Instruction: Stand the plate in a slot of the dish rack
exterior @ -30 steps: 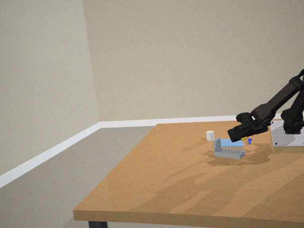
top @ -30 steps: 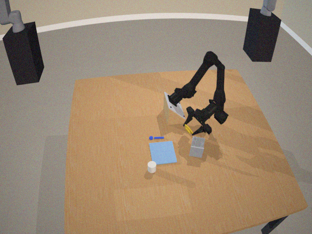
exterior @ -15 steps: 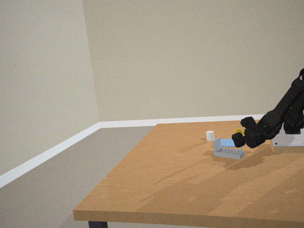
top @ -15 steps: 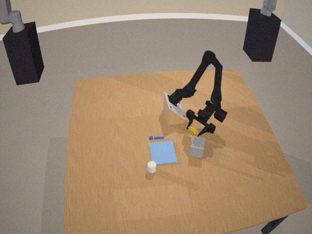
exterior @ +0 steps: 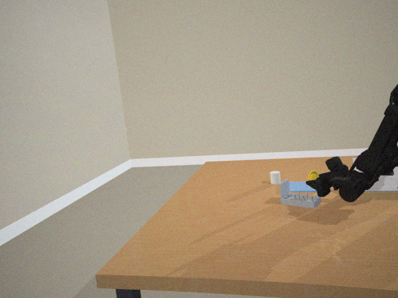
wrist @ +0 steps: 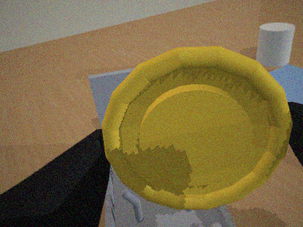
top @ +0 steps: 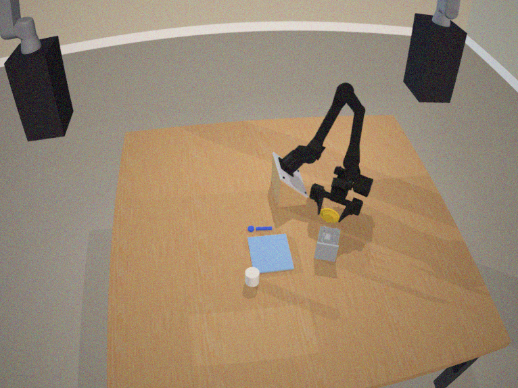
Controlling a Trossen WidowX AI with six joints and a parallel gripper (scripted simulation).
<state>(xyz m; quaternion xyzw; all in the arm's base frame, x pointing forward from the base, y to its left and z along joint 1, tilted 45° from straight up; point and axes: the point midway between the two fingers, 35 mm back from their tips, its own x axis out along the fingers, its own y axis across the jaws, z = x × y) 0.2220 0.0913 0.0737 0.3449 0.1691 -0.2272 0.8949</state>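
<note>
My gripper tip is 7 cm above the grey dish rack and 4 cm short of it. The rest, counted from my gripper tip: light blue mat: 20 cm to the right, 9 cm below, 5 cm ahead; blue spoon: 22 cm to the right, 9 cm below, 6 cm behind; yellow plate: 1 cm behind.
</note>
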